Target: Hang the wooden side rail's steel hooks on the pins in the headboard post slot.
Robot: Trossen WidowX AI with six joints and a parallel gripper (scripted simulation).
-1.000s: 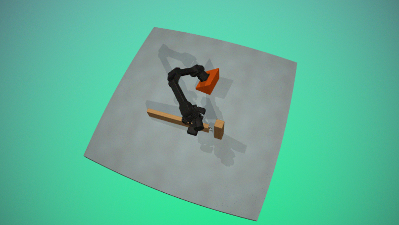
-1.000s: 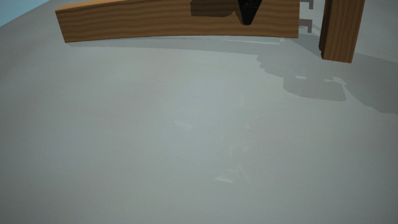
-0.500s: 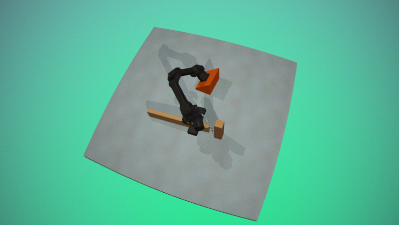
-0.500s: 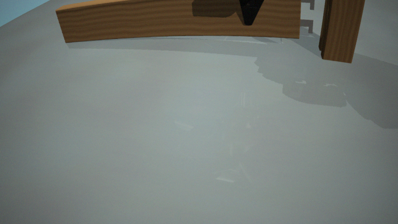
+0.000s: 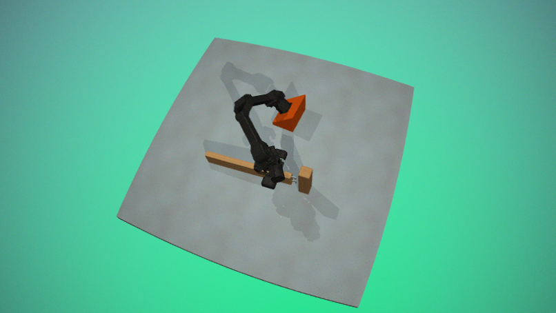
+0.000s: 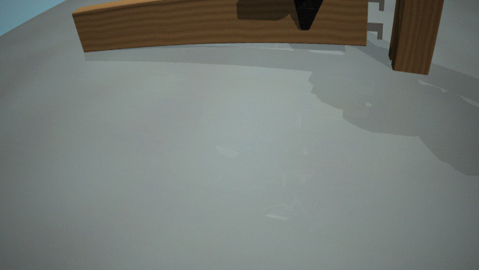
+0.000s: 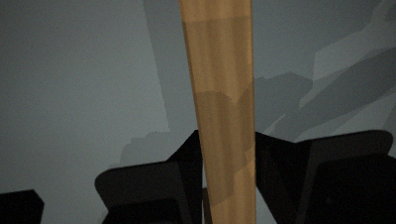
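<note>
The headboard post lies 140 mm to the left of my gripper tip, 40 mm above it and 10 mm behind it.
</note>
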